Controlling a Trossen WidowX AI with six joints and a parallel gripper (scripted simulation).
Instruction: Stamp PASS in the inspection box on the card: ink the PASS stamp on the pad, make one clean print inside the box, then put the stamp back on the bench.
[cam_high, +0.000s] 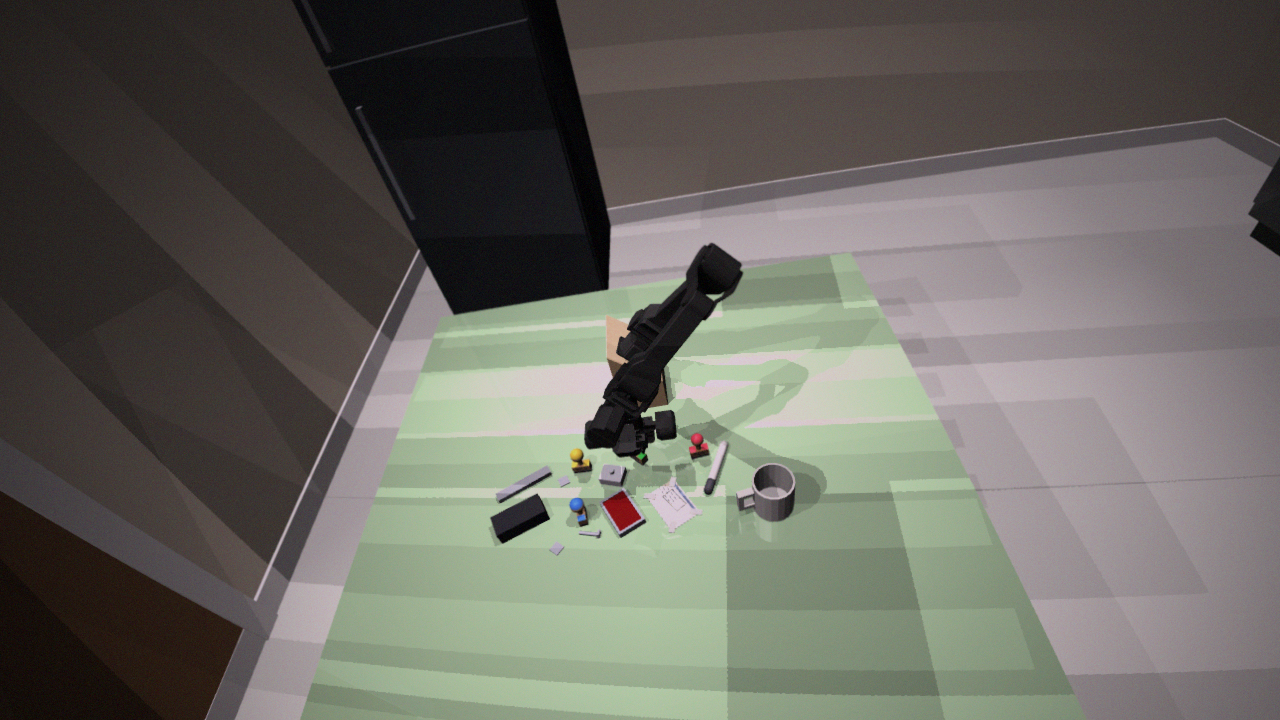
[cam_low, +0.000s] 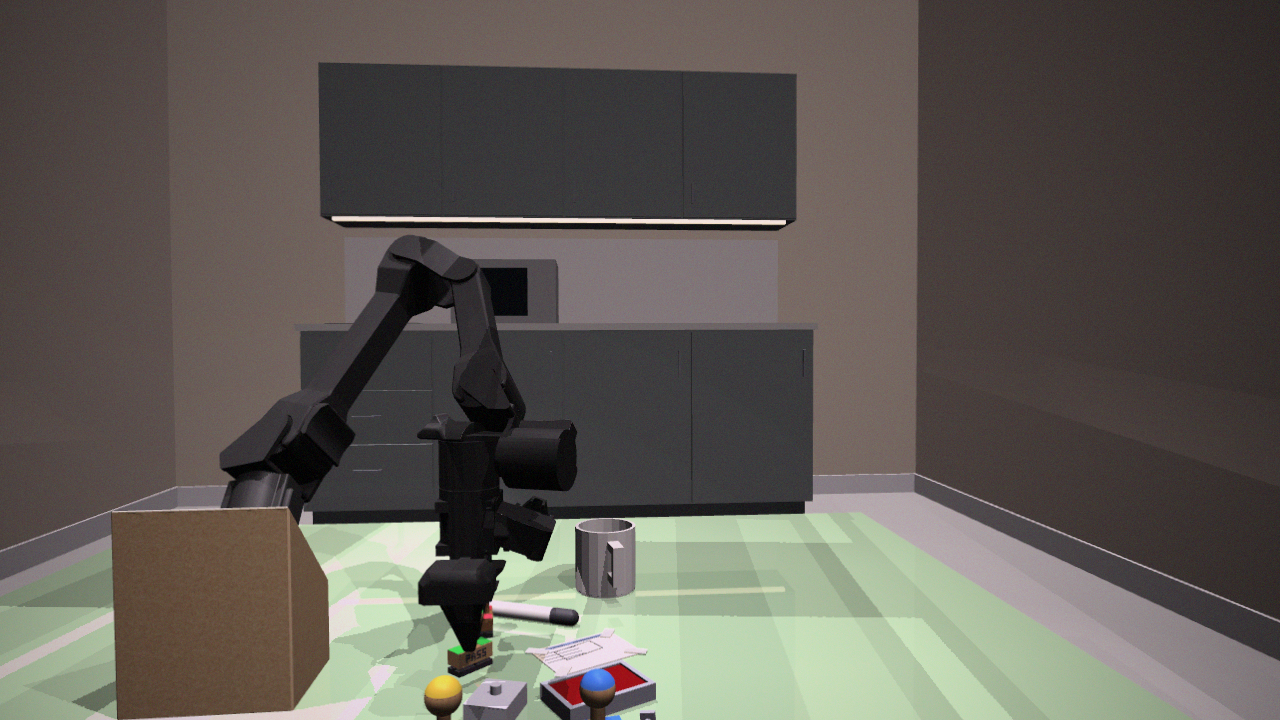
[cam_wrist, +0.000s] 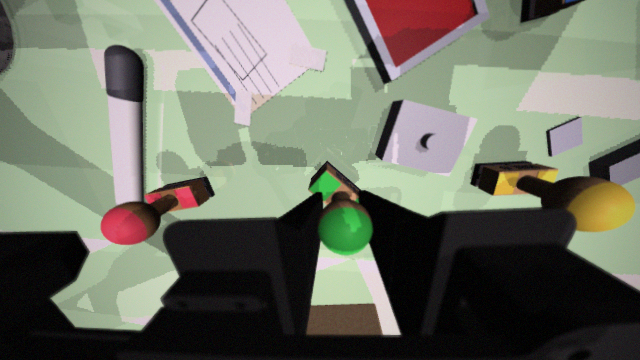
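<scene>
Right now the red ink pad is 130 mm ahead of my gripper tip, 30 mm to the right of it and 30 mm below it. The rest, counted from my gripper tip: grey block (60 mm to the right, 40 mm ahead, 20 mm below); yellow stamp (130 mm to the right, 20 mm below, 10 mm ahead); green-knobbed PASS stamp (right at my gripper tip).
</scene>
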